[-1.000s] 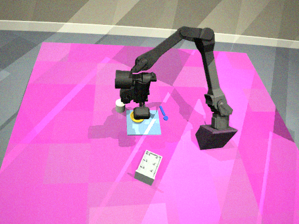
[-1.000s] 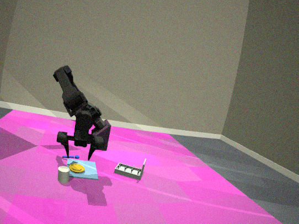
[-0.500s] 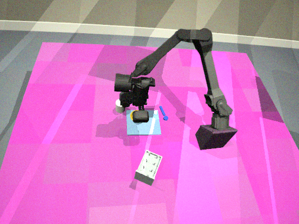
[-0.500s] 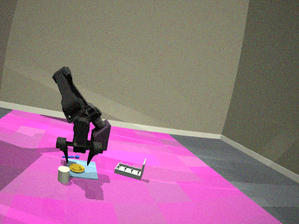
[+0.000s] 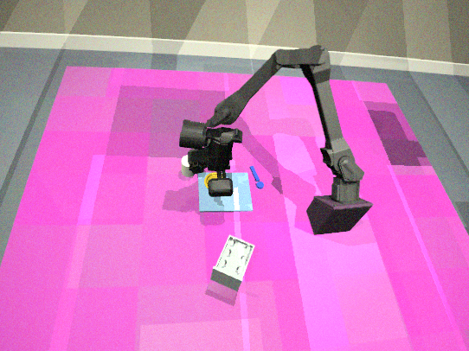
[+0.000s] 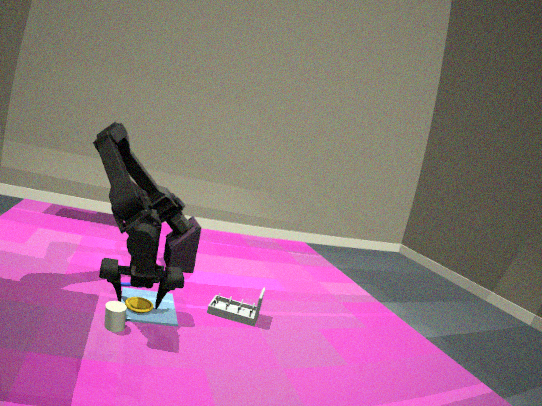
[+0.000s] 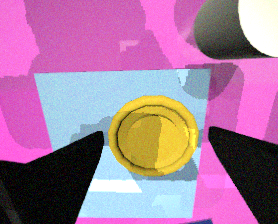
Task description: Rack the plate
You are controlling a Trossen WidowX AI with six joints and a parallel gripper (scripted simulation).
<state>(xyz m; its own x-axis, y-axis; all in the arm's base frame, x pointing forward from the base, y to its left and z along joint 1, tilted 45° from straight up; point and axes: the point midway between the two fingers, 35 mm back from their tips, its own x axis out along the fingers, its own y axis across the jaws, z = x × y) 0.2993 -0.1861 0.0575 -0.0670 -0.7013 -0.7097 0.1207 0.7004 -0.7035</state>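
Now: the yellow plate right at my gripper tip. Also, from my gripper tip: cup (7 cm ahead, 6 cm to the right, 1 cm above); light blue sheet (2 cm behind, 3 cm to the left, 1 cm below); blue spoon (13 cm behind, 1 cm below).
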